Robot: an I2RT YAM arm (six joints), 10 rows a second.
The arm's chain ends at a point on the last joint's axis. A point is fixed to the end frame.
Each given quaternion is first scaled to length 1.
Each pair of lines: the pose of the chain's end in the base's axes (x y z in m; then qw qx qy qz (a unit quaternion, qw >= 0)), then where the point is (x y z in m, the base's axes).
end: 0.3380, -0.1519, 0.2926, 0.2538, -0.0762, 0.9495, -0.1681
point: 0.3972 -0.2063 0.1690
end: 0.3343, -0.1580, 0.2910, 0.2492, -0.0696, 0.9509, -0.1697
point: 0.3918 -0.2133 0.1670
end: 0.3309, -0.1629, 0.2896, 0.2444, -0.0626, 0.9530, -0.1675
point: 0.3866 -0.2180 0.1647
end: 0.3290, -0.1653, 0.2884, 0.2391, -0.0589, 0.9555, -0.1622
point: 0.3830 -0.2193 0.1623
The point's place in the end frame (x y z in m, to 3 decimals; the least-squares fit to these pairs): 0.018 -0.010 0.146
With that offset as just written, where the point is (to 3 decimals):
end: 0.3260, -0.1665, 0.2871, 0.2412, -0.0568, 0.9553, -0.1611
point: 0.380 -0.220 0.161
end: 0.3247, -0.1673, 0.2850, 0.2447, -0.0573, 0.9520, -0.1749
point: 0.380 -0.225 0.161
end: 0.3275, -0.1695, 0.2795, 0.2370, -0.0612, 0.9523, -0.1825
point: 0.381 -0.229 0.156
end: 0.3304, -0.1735, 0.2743, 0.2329, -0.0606, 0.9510, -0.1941
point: 0.383 -0.236 0.152
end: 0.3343, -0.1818, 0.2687, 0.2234, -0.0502, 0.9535, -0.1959
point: 0.383 -0.246 0.145
